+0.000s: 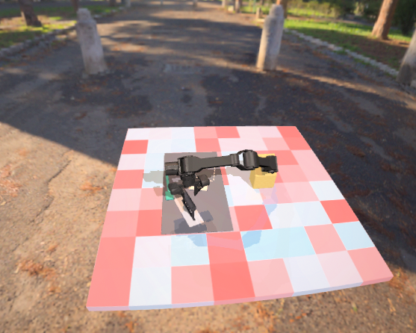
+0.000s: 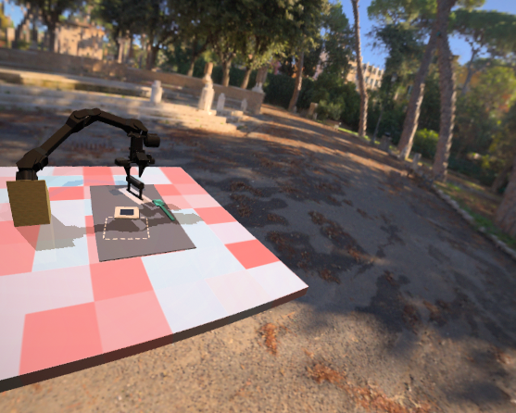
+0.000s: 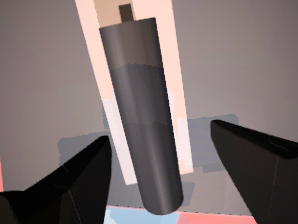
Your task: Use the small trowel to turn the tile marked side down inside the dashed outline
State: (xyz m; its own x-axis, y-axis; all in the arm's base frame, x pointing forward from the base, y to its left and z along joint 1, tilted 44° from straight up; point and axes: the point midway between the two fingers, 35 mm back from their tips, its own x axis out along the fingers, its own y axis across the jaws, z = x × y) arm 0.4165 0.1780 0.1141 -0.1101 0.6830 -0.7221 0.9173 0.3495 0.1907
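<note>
Right now my gripper tip is 10 mm short of the small trowel, 20 mm to the left of it and 50 mm above it. Round my gripper tip: grey mat: 20 mm behind, 180 mm to the right, 110 mm below; green trowel-shaped tool: 120 mm ahead, 150 mm to the right, 90 mm below; tan tile: 50 mm behind, 190 mm to the right, 90 mm below.
</note>
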